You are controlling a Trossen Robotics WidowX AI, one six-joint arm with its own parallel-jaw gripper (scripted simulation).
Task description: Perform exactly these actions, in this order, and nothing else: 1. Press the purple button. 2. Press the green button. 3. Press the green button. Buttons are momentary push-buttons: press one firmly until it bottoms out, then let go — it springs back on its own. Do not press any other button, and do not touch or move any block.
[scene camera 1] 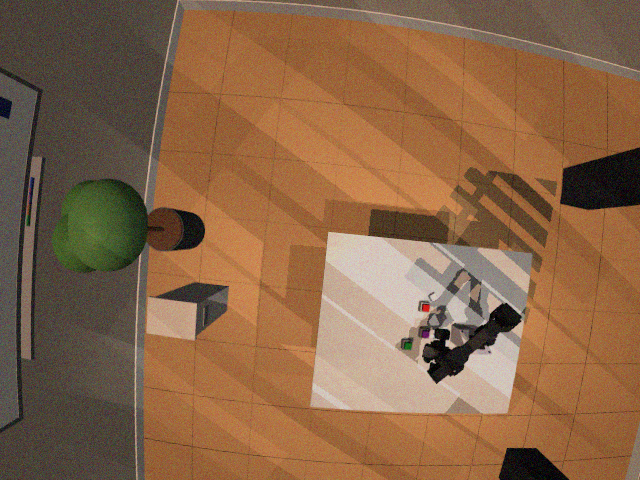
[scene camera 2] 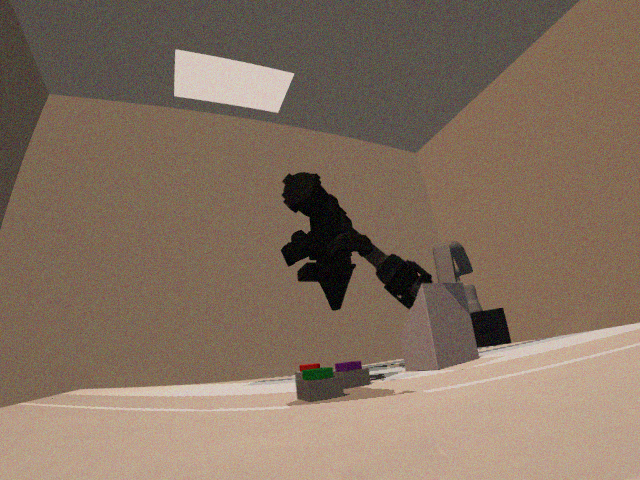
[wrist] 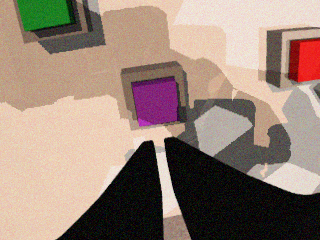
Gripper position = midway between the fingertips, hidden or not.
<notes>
The gripper (scene camera 2: 336,309) is shut, holding nothing. Also in view: a purple button (wrist: 156,101).
The gripper shows as well in the wrist view (wrist: 159,149).
</notes>
